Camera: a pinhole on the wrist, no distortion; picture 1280 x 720 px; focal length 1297.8 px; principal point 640.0 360.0 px. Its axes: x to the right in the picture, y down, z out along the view. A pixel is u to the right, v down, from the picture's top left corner.
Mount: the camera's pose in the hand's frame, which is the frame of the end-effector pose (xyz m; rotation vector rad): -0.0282 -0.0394 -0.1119 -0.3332 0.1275 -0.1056
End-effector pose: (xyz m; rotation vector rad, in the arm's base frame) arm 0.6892 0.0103 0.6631 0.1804 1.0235 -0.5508
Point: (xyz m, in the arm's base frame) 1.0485 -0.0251 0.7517
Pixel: 737.3 451.4
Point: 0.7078 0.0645 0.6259
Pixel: outside the picture
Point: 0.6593 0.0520 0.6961
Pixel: 79.2 629.7
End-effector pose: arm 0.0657 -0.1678 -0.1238 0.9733 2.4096 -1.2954
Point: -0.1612 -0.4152 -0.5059
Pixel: 1108.4 88.1
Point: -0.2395 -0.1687 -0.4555
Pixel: outside the picture
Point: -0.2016 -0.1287 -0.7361
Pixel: outside the picture
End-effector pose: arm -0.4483 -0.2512 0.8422 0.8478 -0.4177 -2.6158
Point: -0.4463 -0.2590 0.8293
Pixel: 873.5 469.0
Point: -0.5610 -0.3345 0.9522
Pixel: 859.0 558.6
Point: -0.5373 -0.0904 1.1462
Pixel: outside the picture
